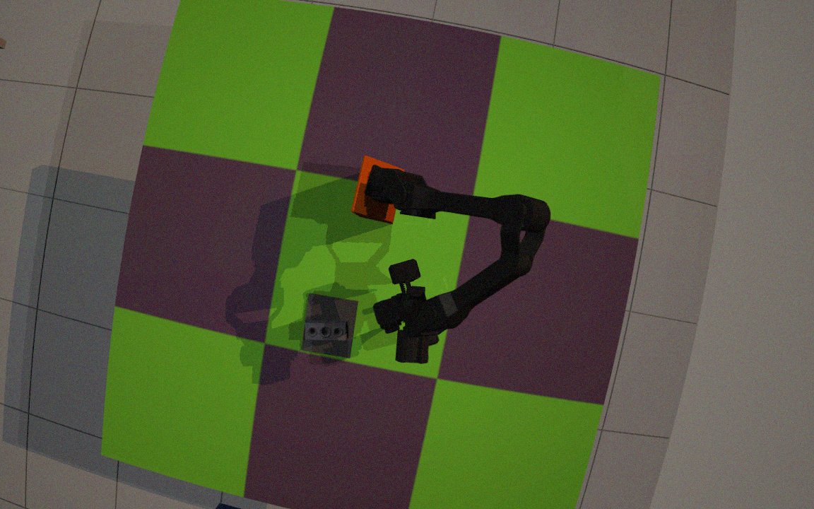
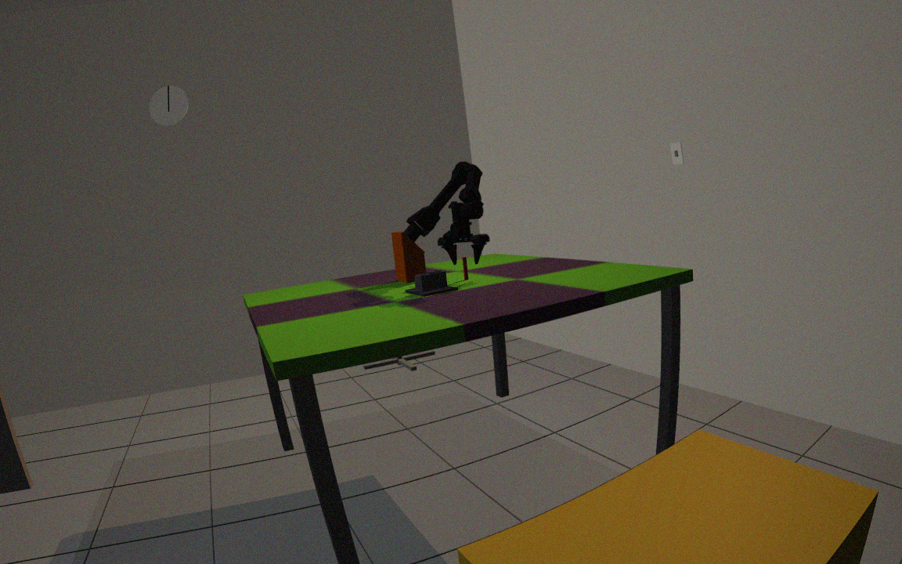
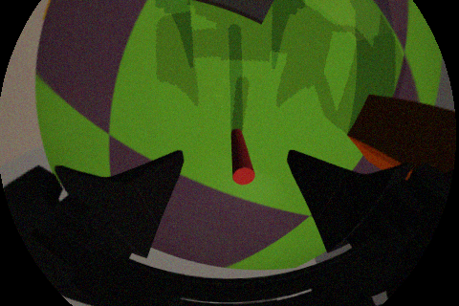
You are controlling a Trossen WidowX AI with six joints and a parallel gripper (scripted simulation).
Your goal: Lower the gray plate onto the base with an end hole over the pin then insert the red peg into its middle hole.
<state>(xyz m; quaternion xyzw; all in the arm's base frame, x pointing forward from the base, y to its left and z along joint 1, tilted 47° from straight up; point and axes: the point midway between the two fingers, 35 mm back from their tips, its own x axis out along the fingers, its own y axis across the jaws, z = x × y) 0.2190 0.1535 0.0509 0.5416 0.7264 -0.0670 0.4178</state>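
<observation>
My gripper tip is now 1 cm above the red peg. From my gripper tip the other things lie so: dark square base (16 cm to the right, 12 cm ahead, 5 cm below); plate (18 cm to the right, 13 cm ahead, 1 cm below).
</observation>
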